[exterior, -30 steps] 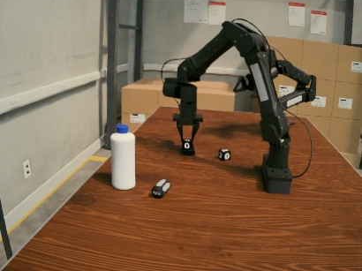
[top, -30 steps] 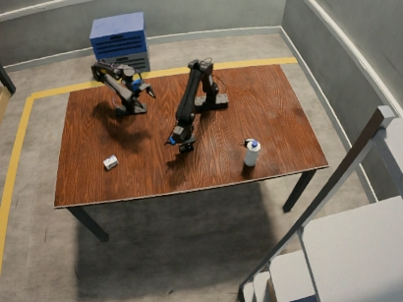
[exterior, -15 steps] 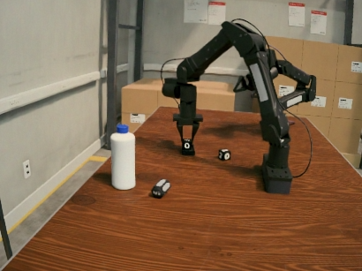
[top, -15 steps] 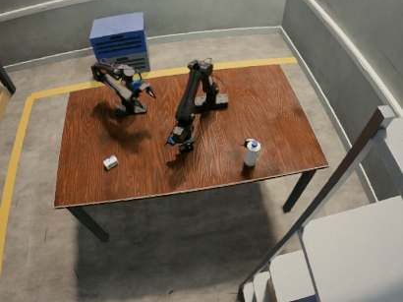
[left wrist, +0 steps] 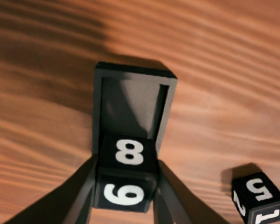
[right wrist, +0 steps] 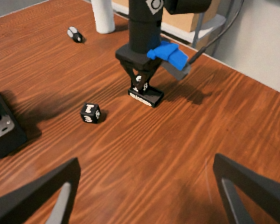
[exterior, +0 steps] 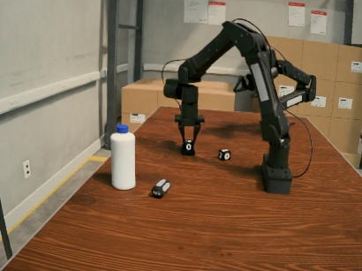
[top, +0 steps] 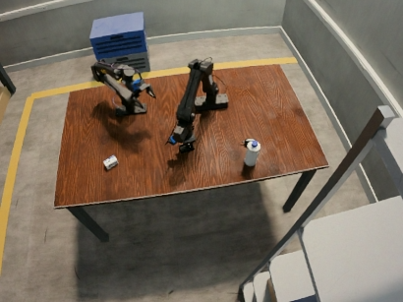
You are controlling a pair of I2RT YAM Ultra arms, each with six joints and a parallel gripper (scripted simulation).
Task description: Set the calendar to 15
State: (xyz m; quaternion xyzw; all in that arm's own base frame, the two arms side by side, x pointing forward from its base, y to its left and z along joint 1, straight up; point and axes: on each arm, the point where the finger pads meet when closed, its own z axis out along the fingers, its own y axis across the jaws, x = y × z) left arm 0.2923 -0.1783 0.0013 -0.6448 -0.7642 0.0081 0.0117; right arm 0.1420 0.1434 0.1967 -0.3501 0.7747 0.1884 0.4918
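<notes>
The black calendar tray lies 10 mm to the right of my left hand and 30 mm below it. From my left hand the other things lie so: white bottle (110 mm ahead, 330 mm to the left, 40 mm above).
</notes>
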